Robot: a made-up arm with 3 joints. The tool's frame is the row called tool. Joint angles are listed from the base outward.
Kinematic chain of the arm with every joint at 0, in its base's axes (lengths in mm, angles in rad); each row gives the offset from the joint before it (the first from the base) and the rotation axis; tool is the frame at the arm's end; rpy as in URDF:
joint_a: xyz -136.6 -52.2 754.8 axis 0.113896 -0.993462 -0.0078
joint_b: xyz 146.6 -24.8 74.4 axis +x
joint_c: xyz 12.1 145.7 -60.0 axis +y
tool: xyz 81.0 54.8 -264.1 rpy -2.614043 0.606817 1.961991
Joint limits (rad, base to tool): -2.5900..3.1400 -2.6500..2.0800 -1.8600..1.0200
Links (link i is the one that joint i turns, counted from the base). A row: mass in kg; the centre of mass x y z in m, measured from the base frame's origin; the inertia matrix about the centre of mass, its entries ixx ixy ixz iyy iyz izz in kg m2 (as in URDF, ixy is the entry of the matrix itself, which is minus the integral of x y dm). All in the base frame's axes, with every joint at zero. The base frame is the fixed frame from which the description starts. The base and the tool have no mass.
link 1: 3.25; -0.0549 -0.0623 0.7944; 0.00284 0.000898 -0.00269 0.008 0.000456 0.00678
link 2: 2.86; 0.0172 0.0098 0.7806; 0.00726 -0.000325 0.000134 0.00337 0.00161 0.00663
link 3: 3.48; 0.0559 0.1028 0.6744; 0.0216 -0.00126 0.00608 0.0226 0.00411 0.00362
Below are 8 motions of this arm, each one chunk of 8 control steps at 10 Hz.
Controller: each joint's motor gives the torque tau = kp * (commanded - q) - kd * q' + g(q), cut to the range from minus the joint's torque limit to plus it. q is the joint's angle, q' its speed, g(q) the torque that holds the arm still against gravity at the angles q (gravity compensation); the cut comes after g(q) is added. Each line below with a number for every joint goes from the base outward.
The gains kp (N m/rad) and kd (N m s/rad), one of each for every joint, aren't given. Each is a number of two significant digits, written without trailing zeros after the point. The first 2 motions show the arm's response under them.
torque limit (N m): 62 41 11
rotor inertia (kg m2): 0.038 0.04 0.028
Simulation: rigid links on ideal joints. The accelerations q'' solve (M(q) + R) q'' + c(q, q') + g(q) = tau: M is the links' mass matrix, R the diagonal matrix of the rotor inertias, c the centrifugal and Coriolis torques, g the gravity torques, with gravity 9.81 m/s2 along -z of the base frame. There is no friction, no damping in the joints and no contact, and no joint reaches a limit. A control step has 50 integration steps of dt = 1/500 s. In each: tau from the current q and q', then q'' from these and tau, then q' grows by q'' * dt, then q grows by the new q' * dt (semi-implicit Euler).
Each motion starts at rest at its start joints. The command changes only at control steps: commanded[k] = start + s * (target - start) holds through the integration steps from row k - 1 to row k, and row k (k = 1, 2, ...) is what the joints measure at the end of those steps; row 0 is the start. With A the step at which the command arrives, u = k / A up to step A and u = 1 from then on. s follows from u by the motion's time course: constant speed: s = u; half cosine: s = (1 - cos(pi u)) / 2; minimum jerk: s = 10 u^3 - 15 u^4 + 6 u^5; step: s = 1 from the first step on.
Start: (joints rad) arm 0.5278 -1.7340 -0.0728
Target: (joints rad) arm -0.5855 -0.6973 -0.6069
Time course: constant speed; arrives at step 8
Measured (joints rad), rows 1 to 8:
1: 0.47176 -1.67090 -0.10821
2: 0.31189 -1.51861 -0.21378
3: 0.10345 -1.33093 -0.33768
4: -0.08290 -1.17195 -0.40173
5: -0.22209 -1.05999 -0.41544
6: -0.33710 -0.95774 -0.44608
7: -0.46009 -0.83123 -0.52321
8: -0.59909 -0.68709 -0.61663
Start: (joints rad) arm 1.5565 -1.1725 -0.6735
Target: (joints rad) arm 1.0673 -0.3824 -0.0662
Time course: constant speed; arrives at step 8
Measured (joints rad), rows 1 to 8:
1: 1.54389 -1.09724 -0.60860
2: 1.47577 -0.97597 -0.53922
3: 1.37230 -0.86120 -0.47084
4: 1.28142 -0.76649 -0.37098
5: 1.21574 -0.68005 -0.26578
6: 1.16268 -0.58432 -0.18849
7: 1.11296 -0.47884 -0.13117
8: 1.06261 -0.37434 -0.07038
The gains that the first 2 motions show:
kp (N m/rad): 39 54 13
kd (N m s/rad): 1.6 2.4 0.63
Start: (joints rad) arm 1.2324 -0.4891 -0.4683
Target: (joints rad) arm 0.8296 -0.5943 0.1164
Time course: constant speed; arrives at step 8
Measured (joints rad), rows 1 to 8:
1: 1.21878 -0.49128 -0.44130
2: 1.17283 -0.50227 -0.37356
3: 1.09796 -0.52282 -0.27804
4: 1.01534 -0.54599 -0.17266
5: 0.94655 -0.56447 -0.07620
6: 0.89942 -0.57619 -0.00076
7: 0.86632 -0.58425 0.05631
8: 0.83284 -0.59305 0.10969

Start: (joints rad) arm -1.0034 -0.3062 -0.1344
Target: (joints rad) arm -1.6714 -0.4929 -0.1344
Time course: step
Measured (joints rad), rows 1 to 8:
1: -1.30783 -0.35615 -0.39187
2: -1.69659 -0.49184 -0.38200
3: -1.90396 -0.57304 -0.01785
4: -1.92321 -0.57102 0.17909
5: -1.80159 -0.51753 0.05988
6: -1.64617 -0.48220 -0.17788
7: -1.54307 -0.46385 -0.30156
8: -1.53968 -0.45517 -0.28157

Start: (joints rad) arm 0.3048 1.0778 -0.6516
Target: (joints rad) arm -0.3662 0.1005 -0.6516
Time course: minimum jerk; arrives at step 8
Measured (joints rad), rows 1 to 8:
1: 0.30503 1.06682 -0.65593
2: 0.29814 1.00233 -0.67584
3: 0.24534 0.85939 -0.70295
4: 0.09725 0.65140 -0.73325
5: -0.14274 0.40663 -0.75479
6: -0.38666 0.17282 -0.69107
7: -0.54595 0.02714 -0.54157
8: -0.57869 -0.00166 -0.44320

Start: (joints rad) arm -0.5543 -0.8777 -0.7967
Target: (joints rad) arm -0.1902 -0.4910 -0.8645
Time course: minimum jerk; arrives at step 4
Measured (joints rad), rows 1 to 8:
1: -0.53994 -0.84840 -0.77751
2: -0.46645 -0.72065 -0.72229
3: -0.32455 -0.54593 -0.74258
4: -0.15847 -0.45729 -0.88937
5: -0.04478 -0.44455 -1.01634
6: -0.04091 -0.44313 -1.02692
7: -0.11928 -0.46392 -0.95169
8: -0.21545 -0.49762 -0.84968

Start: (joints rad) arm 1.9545 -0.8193 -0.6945
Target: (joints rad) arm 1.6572 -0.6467 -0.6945
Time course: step
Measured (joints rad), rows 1 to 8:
1: 1.81807 -0.68289 -0.73694
2: 1.61648 -0.58481 -0.76995
3: 1.55459 -0.64022 -0.66983
4: 1.57638 -0.68699 -0.57921
5: 1.61708 -0.67436 -0.60998
6: 1.66028 -0.64331 -0.69753
7: 1.69699 -0.62953 -0.75014
8: 1.70722 -0.63247 -0.75042

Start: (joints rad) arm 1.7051 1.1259 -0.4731
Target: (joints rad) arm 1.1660 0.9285 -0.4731
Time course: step
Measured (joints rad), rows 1 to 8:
1: 1.55176 1.07796 -0.49823
2: 1.21810 0.98813 -0.56614
3: 0.94189 0.88290 -0.57932
4: 0.87095 0.80821 -0.45070
5: 0.97492 0.82630 -0.34433
6: 1.13979 0.91155 -0.40842
7: 1.27090 0.98224 -0.53585
8: 1.32058 1.00095 -0.57651

